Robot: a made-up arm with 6 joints.
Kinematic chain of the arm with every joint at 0, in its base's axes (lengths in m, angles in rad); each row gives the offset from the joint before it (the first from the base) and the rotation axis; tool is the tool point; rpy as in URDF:
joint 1: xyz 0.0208 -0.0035 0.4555 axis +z
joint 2: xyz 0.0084 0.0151 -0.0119 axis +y
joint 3: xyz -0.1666 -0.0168 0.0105 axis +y
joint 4: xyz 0.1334 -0.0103 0.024 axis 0.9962 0 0.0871
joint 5: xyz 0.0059 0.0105 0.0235 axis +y
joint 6: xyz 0.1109 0.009 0.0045 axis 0.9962 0 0.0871
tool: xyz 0.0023 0.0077 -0.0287 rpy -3.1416 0 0
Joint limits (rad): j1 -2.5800..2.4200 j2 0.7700..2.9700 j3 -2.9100..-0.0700 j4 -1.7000..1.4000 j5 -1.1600..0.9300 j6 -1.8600..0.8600
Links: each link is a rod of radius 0.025 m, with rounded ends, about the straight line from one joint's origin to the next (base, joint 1, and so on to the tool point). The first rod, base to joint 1, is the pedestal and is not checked.
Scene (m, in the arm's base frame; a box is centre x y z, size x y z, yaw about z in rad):
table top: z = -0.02
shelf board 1: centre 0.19 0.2 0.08 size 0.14 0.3 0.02 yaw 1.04
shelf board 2: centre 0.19 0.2 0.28 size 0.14 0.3 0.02 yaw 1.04
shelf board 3: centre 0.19 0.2 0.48 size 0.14 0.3 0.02 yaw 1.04
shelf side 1: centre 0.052 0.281 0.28 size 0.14 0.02 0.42 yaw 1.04
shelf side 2: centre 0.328 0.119 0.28 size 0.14 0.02 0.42 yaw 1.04
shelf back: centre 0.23 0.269 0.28 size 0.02 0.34 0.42 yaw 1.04
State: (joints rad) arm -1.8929 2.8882 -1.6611 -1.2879 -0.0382 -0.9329
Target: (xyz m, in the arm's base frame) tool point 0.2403 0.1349 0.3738
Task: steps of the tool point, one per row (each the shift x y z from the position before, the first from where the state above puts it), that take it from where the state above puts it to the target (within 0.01 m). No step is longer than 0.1 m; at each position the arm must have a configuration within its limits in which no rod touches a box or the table.
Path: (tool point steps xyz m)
1: 0.0913 -0.0100 0.0204
2: 0.0874 0.0254 0.0210
3: 0.0694 0.0563 0.0212
4: 0.0403 0.0771 0.0213
5: 0.0053 0.0840 0.0209
6: -0.0290 0.0756 0.0205
7: 0.0380 0.0396 -0.0005
8: 0.0205 0.0601 0.0005

